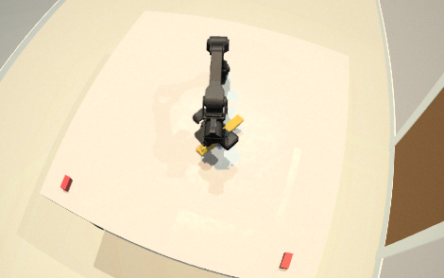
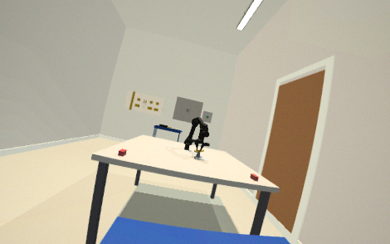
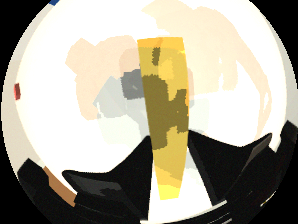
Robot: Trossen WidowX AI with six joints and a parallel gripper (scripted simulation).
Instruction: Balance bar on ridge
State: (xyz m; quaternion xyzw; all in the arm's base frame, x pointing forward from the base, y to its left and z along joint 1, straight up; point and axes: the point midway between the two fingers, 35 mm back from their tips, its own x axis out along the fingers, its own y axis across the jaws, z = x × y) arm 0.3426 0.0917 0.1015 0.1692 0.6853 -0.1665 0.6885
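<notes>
My gripper tip is 3 cm past the bar and 1 cm to the right of it.
</notes>
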